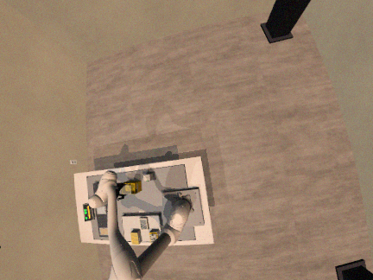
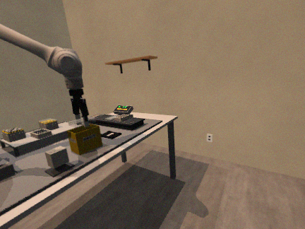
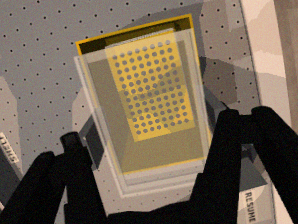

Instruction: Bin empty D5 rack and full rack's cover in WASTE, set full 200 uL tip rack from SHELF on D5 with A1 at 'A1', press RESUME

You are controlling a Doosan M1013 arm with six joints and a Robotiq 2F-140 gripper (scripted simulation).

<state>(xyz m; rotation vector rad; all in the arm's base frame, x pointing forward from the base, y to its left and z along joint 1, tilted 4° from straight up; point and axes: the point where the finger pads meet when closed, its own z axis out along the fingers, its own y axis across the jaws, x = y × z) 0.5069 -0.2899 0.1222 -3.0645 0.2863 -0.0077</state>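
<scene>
The clear rack cover lies 1 cm above my hand. The rest, counted from my hand: grey resume box (21 cm behind, 4 cm to the right, 11 cm below); then yellow waste bin (14 cm below); then black nest (22 cm ahead, 1 cm to the left, 17 cm below).
</scene>
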